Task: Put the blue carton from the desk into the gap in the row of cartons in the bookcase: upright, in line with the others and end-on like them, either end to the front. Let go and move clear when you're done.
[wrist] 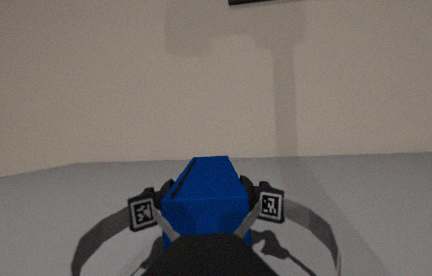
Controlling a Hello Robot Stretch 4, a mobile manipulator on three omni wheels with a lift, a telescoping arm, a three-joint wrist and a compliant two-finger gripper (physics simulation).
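The blue carton (209,177) stands upright on the grey desk top (45,205), at the lower middle of the wrist view. A dark stripe runs along the left side of its top, and one end faces me. My gripper (206,190) is shut on the carton, with one dark fingertip against each long side. The lower part of the carton is hidden behind the dark gripper body. The bookcase and the row of cartons do not show in this view.
A beige wall (100,110) rises behind the desk, with a shadow of the robot on it. The bottom edge of a dark object (245,2) shows at the top of the view, right of the middle.
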